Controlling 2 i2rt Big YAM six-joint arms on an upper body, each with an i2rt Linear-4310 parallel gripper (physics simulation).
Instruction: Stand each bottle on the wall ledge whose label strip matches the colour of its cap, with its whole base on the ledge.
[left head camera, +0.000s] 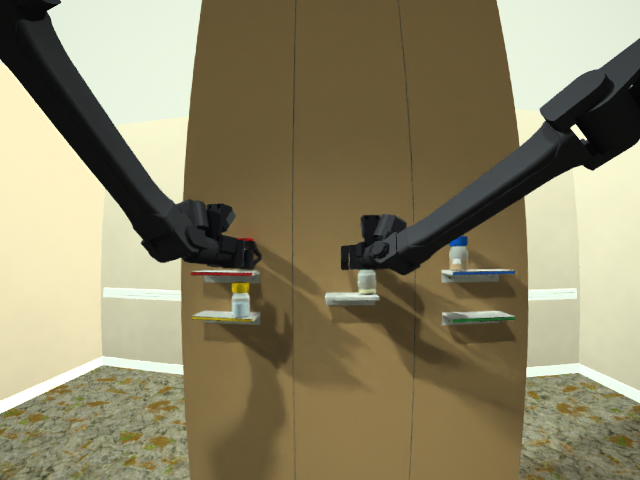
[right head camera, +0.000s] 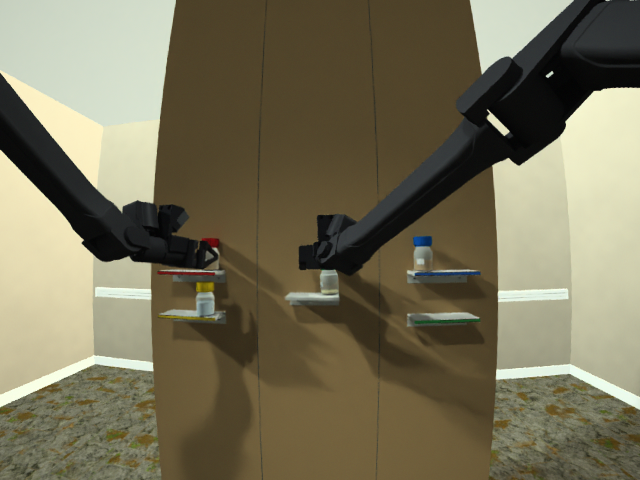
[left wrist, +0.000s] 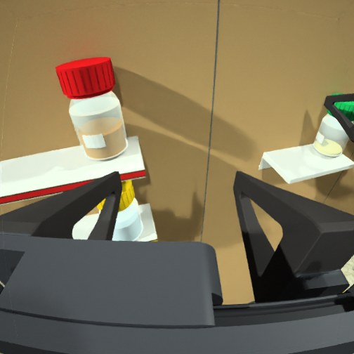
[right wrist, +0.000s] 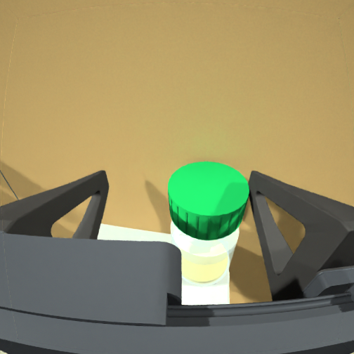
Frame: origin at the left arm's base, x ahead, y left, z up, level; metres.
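Seen in the pictures: left gripper, fingertip midpoint: (left head camera: 248, 256) (right head camera: 206, 256); right gripper, fingertip midpoint: (left head camera: 359, 258).
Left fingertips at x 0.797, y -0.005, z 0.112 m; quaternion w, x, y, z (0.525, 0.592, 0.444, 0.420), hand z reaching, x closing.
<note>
Offsets run from my left fingertips to a thing's top centre. "spot": to the spot under its first point.
The green-capped bottle @(0.331 m right, 0.132 m ahead, 0.012 m down) (left head camera: 366, 283) (right head camera: 328, 283) (left wrist: 332, 131) (right wrist: 207, 200) stands upright on the plain white middle ledge @(0.282 m right, 0.122 m ahead, 0.119 m down) (left head camera: 338, 297) (right head camera: 305, 298) (left wrist: 292, 162). My right gripper (right wrist: 177, 178) is open around its cap level, the cap close to one finger. The red-capped bottle (right head camera: 211, 248) (left wrist: 100, 125) stands on the red-strip ledge (left head camera: 222, 272) (right head camera: 180, 271) (left wrist: 40, 172); my left gripper (left wrist: 177, 178) is open in front of it. The yellow-capped bottle @(0.064 m left, 0.109 m ahead, 0.084 m down) (left head camera: 240, 302) (right head camera: 205, 300) stands on the yellow-strip ledge @(spot: 0.171 m left, 0.090 m ahead, 0.190 m down) (left head camera: 206, 316) (right head camera: 173, 315). The blue-capped bottle @(0.620 m right, 0.120 m ahead, 0.056 m up) (left head camera: 458, 254) (right head camera: 422, 254) stands on the blue-strip ledge @(0.682 m right, 0.082 m ahead, 0.050 m down) (left head camera: 491, 271) (right head camera: 454, 272).
The green-strip ledge @(0.682 m right, 0.122 m ahead, 0.189 m down) (left head camera: 480, 316) (right head camera: 444, 318) is below the blue-strip ledge at the right, and bears no bottle. The brown wall panel @(spot: 0.293 m right, 0.162 m ahead, 0.430 m up) (left head camera: 351, 129) (right head camera: 315, 129) stands behind all the ledges. Both arms cast shadows on it.
</note>
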